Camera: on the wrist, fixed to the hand. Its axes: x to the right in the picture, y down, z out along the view.
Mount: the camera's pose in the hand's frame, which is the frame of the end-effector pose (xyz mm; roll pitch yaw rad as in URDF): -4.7 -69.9 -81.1 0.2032 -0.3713 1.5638
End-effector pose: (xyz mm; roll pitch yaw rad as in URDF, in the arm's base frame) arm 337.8 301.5 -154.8 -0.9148 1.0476 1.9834
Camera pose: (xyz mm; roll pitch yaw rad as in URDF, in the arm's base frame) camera 434.6 346.9 -147.8 1.3121 0.2672 -2.2498
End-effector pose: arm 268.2 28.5 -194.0 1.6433 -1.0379 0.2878
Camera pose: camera 294.2 125.8 -230.5 -1.6190 -0.4830 -2.3476
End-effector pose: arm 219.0 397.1 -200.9 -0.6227 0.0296 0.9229
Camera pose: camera 298.7 329.9 -225.9 0.2295 0.2515 2.4946
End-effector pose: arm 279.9 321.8 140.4 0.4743 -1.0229 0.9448
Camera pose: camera 350.9 377.1 82.2 -0.9845 -0.4065 -3.0036
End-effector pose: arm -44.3 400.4 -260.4 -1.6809 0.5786 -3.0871
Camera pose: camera -87.1 471.1 -192.2 1.3916 0.9482 -0.4043
